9 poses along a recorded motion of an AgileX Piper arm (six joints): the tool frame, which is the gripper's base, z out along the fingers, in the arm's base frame.
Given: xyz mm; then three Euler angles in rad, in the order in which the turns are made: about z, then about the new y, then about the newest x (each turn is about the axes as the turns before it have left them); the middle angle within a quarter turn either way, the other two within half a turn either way.
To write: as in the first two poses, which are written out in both.
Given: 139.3, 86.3, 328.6, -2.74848, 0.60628, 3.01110
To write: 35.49, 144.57, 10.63, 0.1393, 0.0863, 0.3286
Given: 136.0, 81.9, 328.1, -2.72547, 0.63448, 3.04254
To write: 33.36, 143.27, 7.65, 0.1360, 0.0819, 0.3281
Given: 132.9, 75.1, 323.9, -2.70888, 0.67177, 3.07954
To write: 30.49, 141.37, 4.46, 0.1329, 0.0751, 0.3239
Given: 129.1, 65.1, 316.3, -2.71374, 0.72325, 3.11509
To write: 26.81, 138.54, 1.72, 0.1291, 0.0651, 0.3163
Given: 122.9, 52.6, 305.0, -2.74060, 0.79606, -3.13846
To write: 22.72, 134.39, -0.18, 0.1229, 0.0526, 0.3050
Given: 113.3, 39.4, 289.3, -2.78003, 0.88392, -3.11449
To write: 18.71, 129.34, -1.27, 0.1133, 0.0394, 0.2893
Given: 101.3, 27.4, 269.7, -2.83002, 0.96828, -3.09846
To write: 14.85, 124.48, -1.70, 0.1013, 0.0274, 0.2697
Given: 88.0, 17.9, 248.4, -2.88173, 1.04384, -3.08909
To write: 11.41, 120.15, -1.75, 0.0880, 0.0179, 0.2484
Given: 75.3, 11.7, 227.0, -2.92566, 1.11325, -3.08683
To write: 8.88, 116.17, -1.54, 0.0753, 0.0117, 0.2270
